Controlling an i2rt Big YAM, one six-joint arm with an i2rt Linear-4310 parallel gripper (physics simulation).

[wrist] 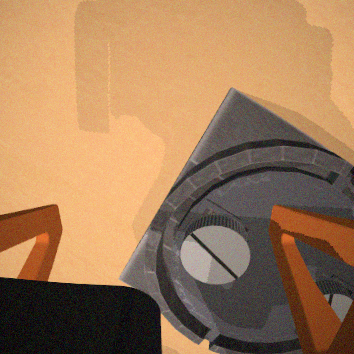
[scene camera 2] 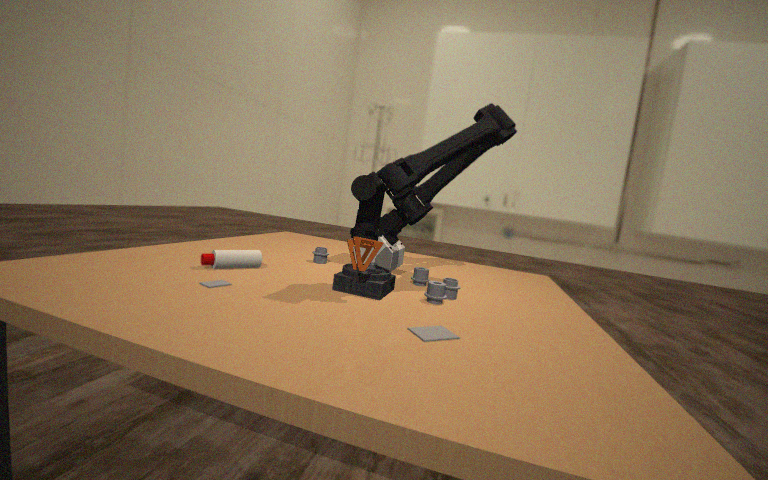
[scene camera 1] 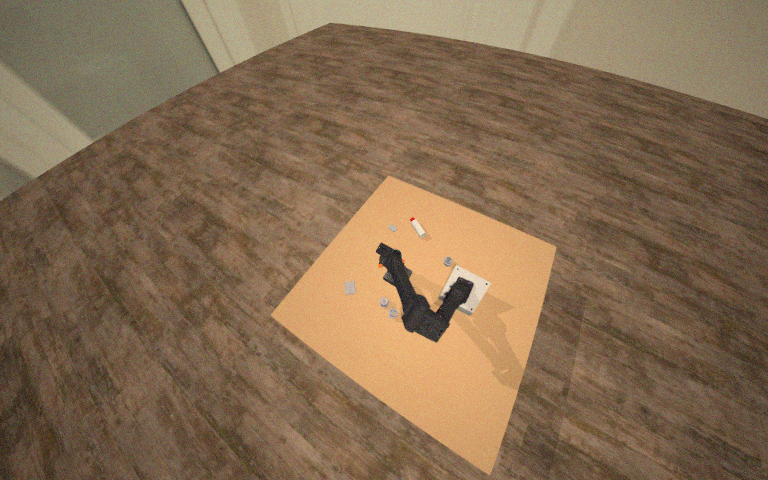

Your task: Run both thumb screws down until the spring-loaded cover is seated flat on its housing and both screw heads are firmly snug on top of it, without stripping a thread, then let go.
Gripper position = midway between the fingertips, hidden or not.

A white cylinder with red cap (scene camera 2: 219, 259) rests on the table. Further things: my gripper (scene camera 2: 358, 270) and a round grey cover (wrist: 253, 306).
My gripper is seen too in the wrist view (wrist: 164, 218). The wrist view misses the white cylinder with red cap: it is out of frame.
